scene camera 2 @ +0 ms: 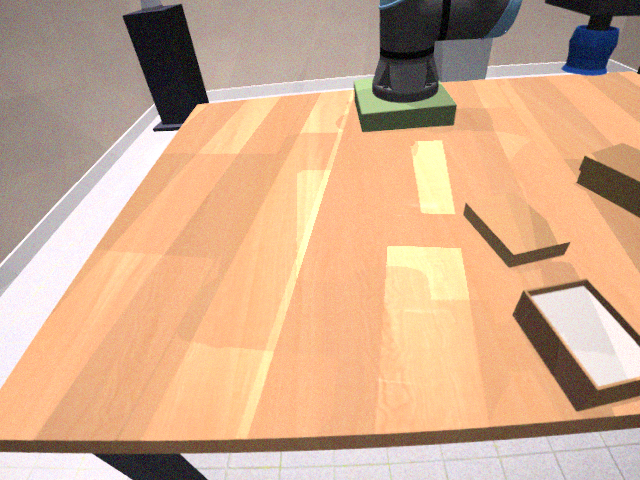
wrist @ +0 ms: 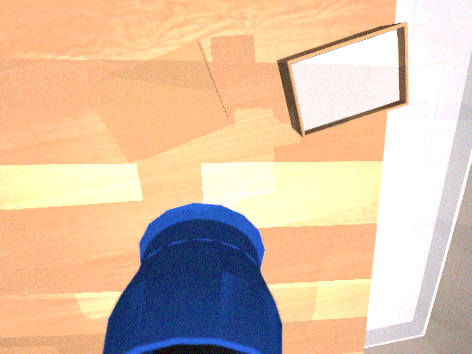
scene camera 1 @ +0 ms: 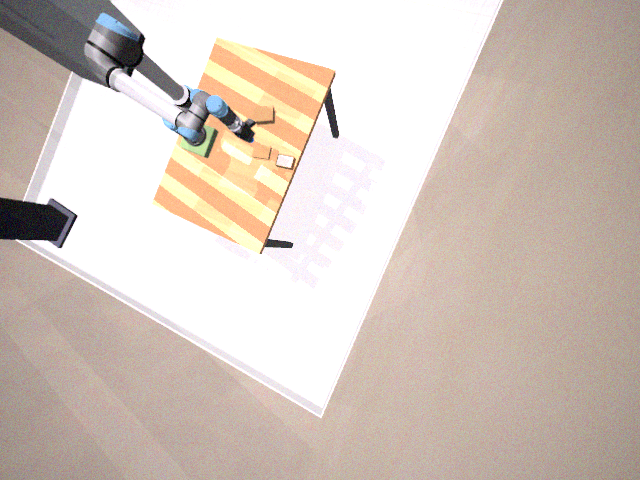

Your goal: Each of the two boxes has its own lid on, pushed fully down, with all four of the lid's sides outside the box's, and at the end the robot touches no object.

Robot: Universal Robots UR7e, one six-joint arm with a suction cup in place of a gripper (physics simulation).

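Places are measured from the arm's base along level axes (x ahead, y left, z up), in metres.
Pixels of known places: hand, tool point: (scene camera 2: 583, 69) (wrist: 202, 256); arm's base, link origin: (scene camera 2: 404, 89).
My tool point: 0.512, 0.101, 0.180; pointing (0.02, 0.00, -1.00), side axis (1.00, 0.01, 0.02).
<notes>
Ahead of a thing's pixels: the offset from my tool point to its top centre, as dx, dy, dz. Level surfaces: height alone.
An open box {+0.136, +0.018, -0.188} (scene camera 1: 284, 161) (scene camera 2: 554, 353) (wrist: 291, 97) with brown walls and a white inside stands near the table's edge. A thin wooden lid {-0.048, +0.008, -0.207} (scene camera 1: 262, 151) (scene camera 2: 522, 229) (wrist: 165, 100) lies top up on the table beside it, apart from the box. A second box with a wooden top {-0.141, +0.220, -0.180} (scene camera 1: 264, 114) (scene camera 2: 610, 180) stands farther off, cut by the right edge in scene camera 2; a small step in its side looks like a lid's rim over the box. My blue suction gripper (scene camera 1: 251, 138) (scene camera 2: 584, 71) (wrist: 202, 220) hangs above the table with nothing on its cup, so it is open.
The striped wooden table {dz -0.230} (scene camera 1: 217, 219) (scene camera 2: 155, 310) bears the boxes. The arm's green base block (scene camera 1: 207, 144) (scene camera 2: 408, 117) stands at the table's far side in scene camera 2. A black pillar (scene camera 1: 31, 219) (scene camera 2: 168, 62) stands off the table. The open box is close to the table's edge.
</notes>
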